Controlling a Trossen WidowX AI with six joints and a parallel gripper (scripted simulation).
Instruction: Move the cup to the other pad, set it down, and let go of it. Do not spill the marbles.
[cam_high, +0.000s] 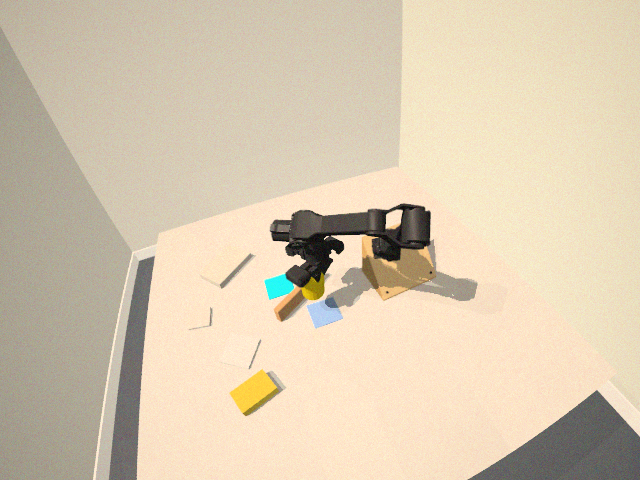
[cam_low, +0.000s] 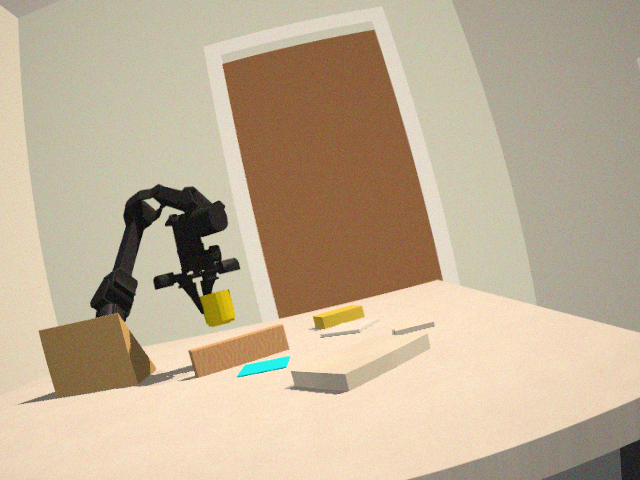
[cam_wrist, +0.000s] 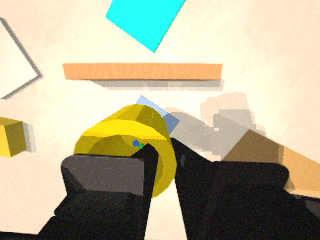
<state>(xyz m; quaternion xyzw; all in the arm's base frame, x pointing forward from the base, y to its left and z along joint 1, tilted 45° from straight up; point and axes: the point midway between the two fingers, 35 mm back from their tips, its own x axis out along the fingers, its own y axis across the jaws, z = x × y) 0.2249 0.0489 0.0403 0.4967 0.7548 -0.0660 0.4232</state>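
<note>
Right now the wooden bar is 100 mm below my gripper tip, 70 mm ahead of it and 40 mm to the right of it. The rest, counted from my gripper tip: light blue pad (120 mm below, 40 mm to the left); then yellow cup (20 mm to the left, 20 mm ahead).
</note>
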